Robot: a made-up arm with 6 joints. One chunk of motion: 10 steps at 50 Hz.
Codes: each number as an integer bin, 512 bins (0 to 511) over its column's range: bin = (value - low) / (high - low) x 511, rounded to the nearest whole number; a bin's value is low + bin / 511 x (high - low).
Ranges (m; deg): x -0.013..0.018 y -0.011..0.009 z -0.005..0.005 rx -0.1..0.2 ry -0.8..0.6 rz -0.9..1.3
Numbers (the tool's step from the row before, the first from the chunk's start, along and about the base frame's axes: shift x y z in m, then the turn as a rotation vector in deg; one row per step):
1: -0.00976 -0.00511 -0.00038 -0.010 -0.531 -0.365
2: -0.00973 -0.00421 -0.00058 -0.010 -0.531 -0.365
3: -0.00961 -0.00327 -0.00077 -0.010 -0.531 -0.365
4: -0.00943 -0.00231 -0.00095 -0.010 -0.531 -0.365
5: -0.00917 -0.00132 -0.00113 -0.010 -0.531 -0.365
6: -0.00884 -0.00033 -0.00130 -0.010 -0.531 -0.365
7: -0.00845 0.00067 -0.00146 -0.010 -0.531 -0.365
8: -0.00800 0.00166 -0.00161 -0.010 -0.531 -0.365
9: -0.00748 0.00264 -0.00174 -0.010 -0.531 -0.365
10: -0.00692 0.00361 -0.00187 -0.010 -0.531 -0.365
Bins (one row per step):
1: 53 150 236 153 98 124
2: 54 173 226 153 98 124
3: 56 198 216 153 98 124
4: 59 222 207 153 98 124
5: 63 247 198 153 98 124
6: 69 273 189 153 98 124
7: 75 298 181 153 98 124
8: 82 323 173 153 98 124
9: 91 349 167 153 98 124
10: 100 373 160 153 98 124

